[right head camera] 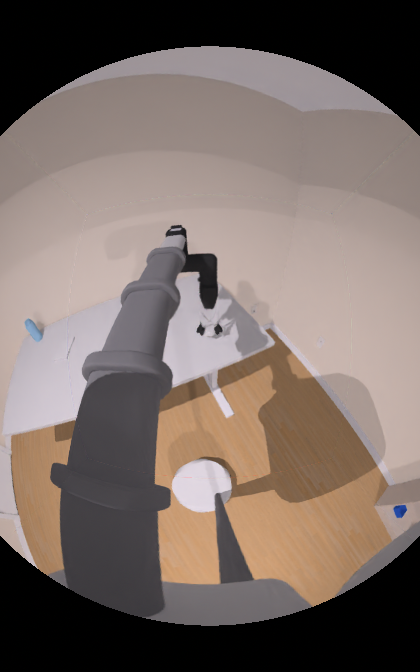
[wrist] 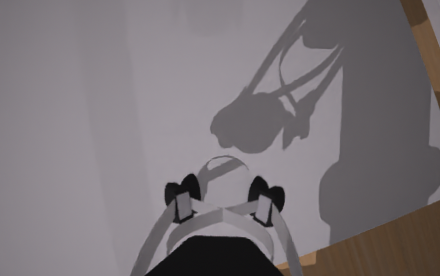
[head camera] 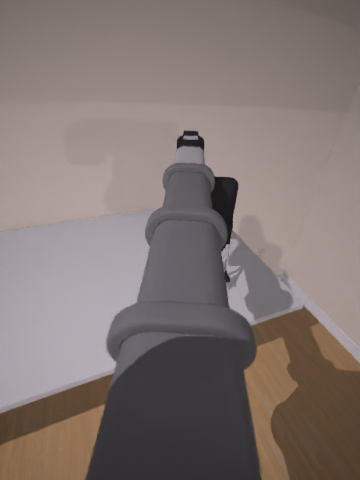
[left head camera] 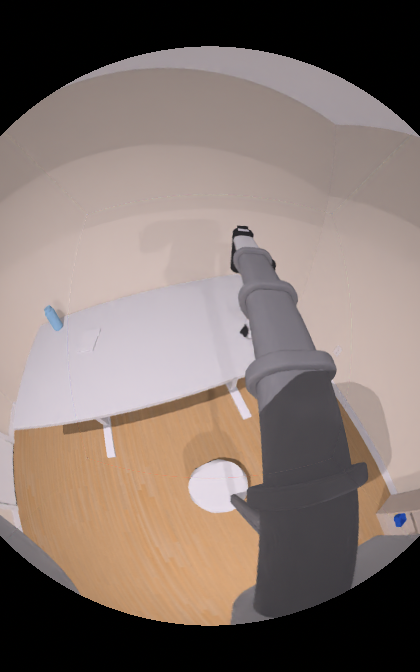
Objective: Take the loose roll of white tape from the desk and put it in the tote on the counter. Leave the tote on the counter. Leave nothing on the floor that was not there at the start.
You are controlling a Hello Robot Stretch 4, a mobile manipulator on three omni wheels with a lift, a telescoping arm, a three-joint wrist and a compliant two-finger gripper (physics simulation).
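Places are measured from the robot's base along level axes (x ahead, y left, z up), in metres.
Pixels of known places: gripper, fingertip midpoint: point(wrist: 224, 191).
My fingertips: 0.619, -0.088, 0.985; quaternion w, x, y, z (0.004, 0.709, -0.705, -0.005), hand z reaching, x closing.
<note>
Behind a point stands the place of what it marks, as x, y, z.
My gripper point(right head camera: 209, 330) point(wrist: 224, 191) {0.619, -0.088, 0.985} is shut on the roll of white tape point(right head camera: 210, 333) point(wrist: 227, 181) {0.633, -0.090, 1.010}, which sits between the two black fingertips. In the wrist view the shadow of the fingers and roll lies apart from them on the white desk point(left head camera: 150, 350) point(right head camera: 45, 385) point(wrist: 45, 150) {0.642, 0.141, 0.922}, so the roll is held above the desk top, near its right end. In the head camera and left head camera views the arm hides most of the gripper. I cannot make out the tote in any view.
A light-blue bottle point(left head camera: 53, 318) point(right head camera: 33, 330) stands at the desk's far left corner. A round white object point(left head camera: 215, 487) point(right head camera: 197, 485) is in front of the desk. A small blue object point(left head camera: 400, 520) point(right head camera: 400, 511) is at the lower right, by a beige surface. Walls are close behind and right of the desk.
</note>
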